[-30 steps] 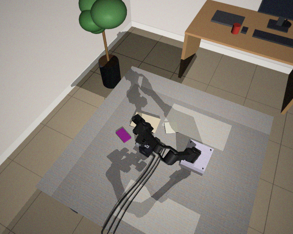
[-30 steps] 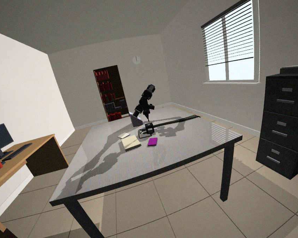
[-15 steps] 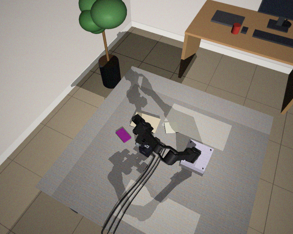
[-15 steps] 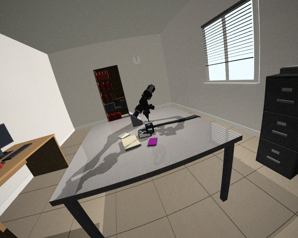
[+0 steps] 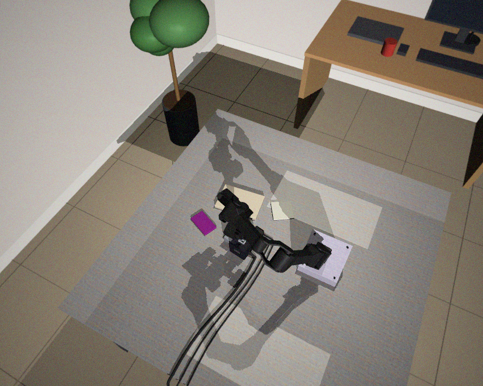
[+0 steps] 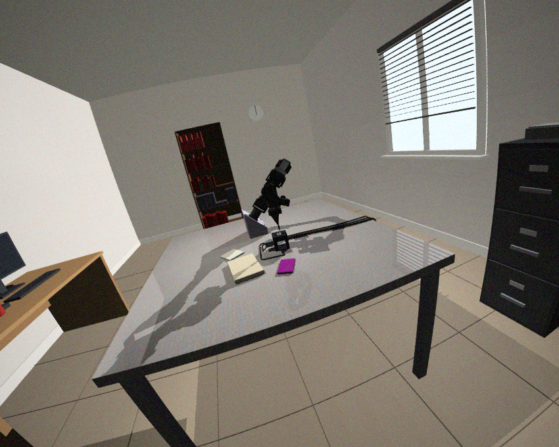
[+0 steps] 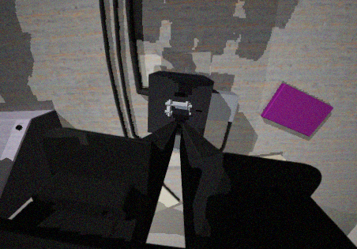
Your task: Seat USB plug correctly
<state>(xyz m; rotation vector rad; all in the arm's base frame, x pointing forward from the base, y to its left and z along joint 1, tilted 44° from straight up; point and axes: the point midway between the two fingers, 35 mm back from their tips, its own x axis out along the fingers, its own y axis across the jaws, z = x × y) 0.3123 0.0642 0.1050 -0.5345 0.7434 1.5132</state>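
Right now the silver-edged USB plug is 2 cm below my gripper tip. Round my gripper tip: beige notebook: 14 cm ahead, 21 cm to the right, 12 cm below; small note: 5 cm behind, 27 cm to the right, 13 cm below; magenta card: 22 cm ahead, 2 cm to the right, 13 cm below.
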